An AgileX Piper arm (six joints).
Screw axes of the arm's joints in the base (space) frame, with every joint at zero. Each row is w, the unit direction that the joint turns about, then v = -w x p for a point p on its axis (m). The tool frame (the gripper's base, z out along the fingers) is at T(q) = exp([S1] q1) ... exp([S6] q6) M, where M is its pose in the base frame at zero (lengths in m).
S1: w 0 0 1 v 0.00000 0.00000 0.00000
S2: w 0 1 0 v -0.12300 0.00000 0.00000
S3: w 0 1 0 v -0.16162 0.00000 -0.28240
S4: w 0.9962 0 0.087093 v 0.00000 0.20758 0.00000
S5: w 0 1 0 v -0.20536 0.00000 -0.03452
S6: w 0.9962 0 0.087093 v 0.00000 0.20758 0.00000
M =
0.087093 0 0.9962 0.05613
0 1 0 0.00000
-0.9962 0 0.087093 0.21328
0 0 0 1
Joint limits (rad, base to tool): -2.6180..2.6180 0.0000..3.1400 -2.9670..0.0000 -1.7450..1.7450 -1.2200..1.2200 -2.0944..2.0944
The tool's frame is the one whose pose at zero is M.
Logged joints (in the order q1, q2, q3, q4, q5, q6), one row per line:
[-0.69 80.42 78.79 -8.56 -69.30 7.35]
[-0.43 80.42 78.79 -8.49 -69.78 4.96]
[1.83 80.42 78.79 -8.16 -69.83 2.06]
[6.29 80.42 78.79 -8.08 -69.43 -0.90]
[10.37 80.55 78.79 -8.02 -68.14 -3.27]
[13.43 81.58 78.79 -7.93 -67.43 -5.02]
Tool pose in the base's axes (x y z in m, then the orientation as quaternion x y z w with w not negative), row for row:
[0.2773 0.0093 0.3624 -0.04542 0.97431 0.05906 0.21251]
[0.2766 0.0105 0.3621 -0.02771 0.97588 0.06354 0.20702]
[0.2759 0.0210 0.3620 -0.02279 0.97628 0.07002 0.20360]
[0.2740 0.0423 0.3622 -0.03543 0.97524 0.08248 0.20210]
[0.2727 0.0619 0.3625 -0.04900 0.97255 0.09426 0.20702]
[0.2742 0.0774 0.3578 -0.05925 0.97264 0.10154 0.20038]
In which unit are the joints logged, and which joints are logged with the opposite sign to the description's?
The joints are logged in degrees. Opposite sign: q3, q4, q5, q6.
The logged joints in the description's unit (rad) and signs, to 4 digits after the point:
[-0.0120 1.4036 -1.3751 0.1494 1.2095 -0.1283]
[-0.0075 1.4036 -1.3751 0.1482 1.2179 -0.0866]
[0.0319 1.4036 -1.3751 0.1424 1.2188 -0.0360]
[0.1098 1.4036 -1.3751 0.1410 1.2118 0.0157]
[0.1810 1.4059 -1.3751 0.1400 1.1893 0.0571]
[0.2344 1.4238 -1.3751 0.1384 1.1769 0.0876]

